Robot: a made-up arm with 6 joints. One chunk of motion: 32 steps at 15 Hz.
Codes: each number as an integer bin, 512 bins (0 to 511) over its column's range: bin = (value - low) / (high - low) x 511, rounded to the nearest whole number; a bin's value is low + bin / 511 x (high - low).
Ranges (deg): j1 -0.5..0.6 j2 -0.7..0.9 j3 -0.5..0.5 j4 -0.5..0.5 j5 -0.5..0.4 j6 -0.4..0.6
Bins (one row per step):
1: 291 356 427 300 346 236
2: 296 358 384 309 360 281
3: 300 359 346 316 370 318
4: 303 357 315 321 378 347
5: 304 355 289 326 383 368
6: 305 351 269 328 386 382
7: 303 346 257 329 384 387
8: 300 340 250 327 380 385
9: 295 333 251 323 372 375
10: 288 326 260 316 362 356
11: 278 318 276 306 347 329
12: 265 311 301 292 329 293
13: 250 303 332 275 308 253
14: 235 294 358 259 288 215
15: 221 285 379 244 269 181
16: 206 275 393 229 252 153
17: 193 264 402 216 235 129
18: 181 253 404 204 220 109
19: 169 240 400 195 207 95
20: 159 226 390 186 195 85
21: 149 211 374 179 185 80
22: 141 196 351 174 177 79
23: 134 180 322 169 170 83
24: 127 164 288 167 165 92
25: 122 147 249 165 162 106
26: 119 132 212 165 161 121
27: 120 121 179 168 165 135
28: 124 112 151 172 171 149
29: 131 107 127 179 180 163
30: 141 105 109 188 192 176
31: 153 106 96 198 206 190
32: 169 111 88 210 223 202
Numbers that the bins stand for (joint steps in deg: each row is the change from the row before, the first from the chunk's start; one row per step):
1: 0.126 0.415 0.336 0.087 0.109 0.062
2: 0.137 0.421 0.251 0.105 0.134 0.150
3: 0.146 0.424 0.177 0.118 0.152 0.222
4: 0.152 0.418 0.116 0.128 0.166 0.279
5: 0.154 0.412 0.066 0.138 0.175 0.320
6: 0.157 0.399 0.026 0.142 0.180 0.348
7: 0.152 0.383 0.003 0.144 0.176 0.357
8: 0.146 0.365 -0.011 0.140 0.169 0.353
9: 0.135 0.343 -0.009 0.132 0.155 0.334
10: 0.120 0.321 0.009 0.118 0.138 0.297
11: 0.098 0.296 0.040 0.099 0.111 0.244
12: 0.070 0.274 0.089 0.071 0.079 0.173
13: 0.038 0.249 0.150 0.038 0.042 0.095
14: 0.006 0.221 0.201 0.007 0.007 0.021
15: -0.024 0.192 0.242 -0.023 -0.026 -0.046
16: -0.057 0.161 0.269 -0.052 -0.056 -0.101
17: -0.085 0.127 0.287 -0.077 -0.086 -0.148
18: -0.110 0.092 0.291 -0.101 -0.113 -0.187
19: -0.136 0.051 0.283 -0.118 -0.135 -0.214
20: -0.158 0.008 0.263 -0.136 -0.157 -0.234
21: -0.179 -0.039 0.232 -0.150 -0.174 -0.243
22: -0.196 -0.086 0.187 -0.159 -0.188 -0.245
23: -0.212 -0.136 0.130 -0.169 -0.201 -0.238
24: -0.227 -0.186 0.064 -0.173 -0.209 -0.220
25: -0.237 -0.240 -0.013 -0.177 -0.215 -0.193
26: -0.244 -0.287 -0.085 -0.177 -0.216 -0.163
27: -0.242 -0.321 -0.150 -0.171 -0.209 -0.136
28: -0.233 -0.349 -0.205 -0.163 -0.199 -0.108
29: -0.218 -0.365 -0.251 -0.150 -0.183 -0.081
30: -0.196 -0.371 -0.287 -0.132 -0.162 -0.056
31: -0.171 -0.368 -0.312 -0.113 -0.137 -0.028
32: -0.136 -0.352 -0.328 -0.089 -0.107 -0.005

